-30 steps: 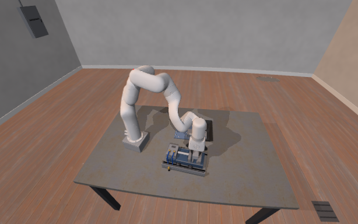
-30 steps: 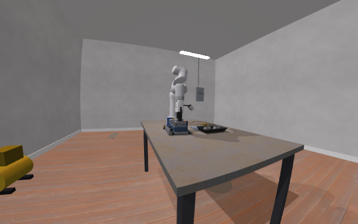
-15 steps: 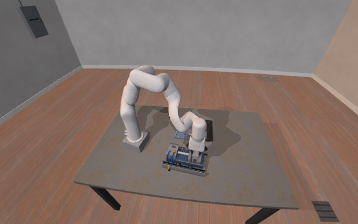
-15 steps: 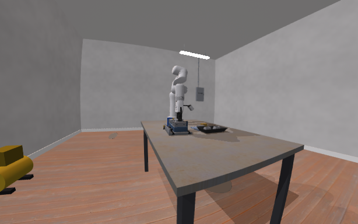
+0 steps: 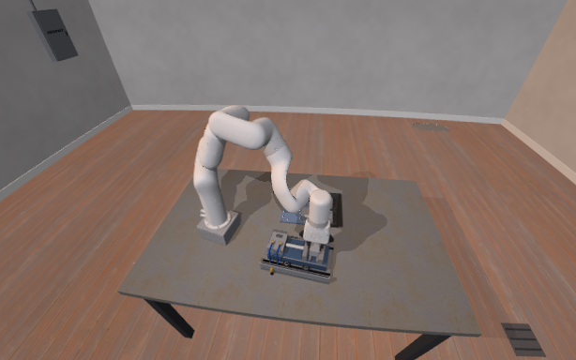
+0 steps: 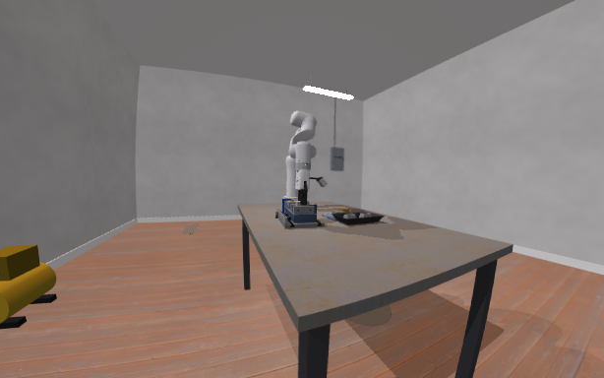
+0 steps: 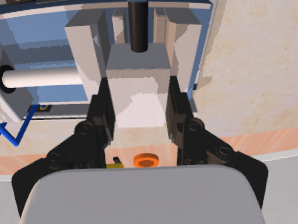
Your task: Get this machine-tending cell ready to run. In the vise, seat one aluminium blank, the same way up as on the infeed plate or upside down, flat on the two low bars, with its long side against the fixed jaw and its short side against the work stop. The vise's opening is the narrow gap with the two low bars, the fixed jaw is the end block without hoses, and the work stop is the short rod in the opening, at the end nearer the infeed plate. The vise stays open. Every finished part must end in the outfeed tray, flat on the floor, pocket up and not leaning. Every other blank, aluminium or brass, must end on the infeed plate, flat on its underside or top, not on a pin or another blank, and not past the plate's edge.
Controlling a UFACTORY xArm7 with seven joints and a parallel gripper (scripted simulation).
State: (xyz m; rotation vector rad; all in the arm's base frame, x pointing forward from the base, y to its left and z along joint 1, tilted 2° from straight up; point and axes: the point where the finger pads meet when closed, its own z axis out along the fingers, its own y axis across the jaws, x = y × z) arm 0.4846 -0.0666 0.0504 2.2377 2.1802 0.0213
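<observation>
Now: hand 90 mm past the white piston rod and 40 mm above it. Round my hand: brass blank (330 mm to the left, 180 mm behind, 100 mm below); vise (80 mm below, 70 mm behind).
</observation>
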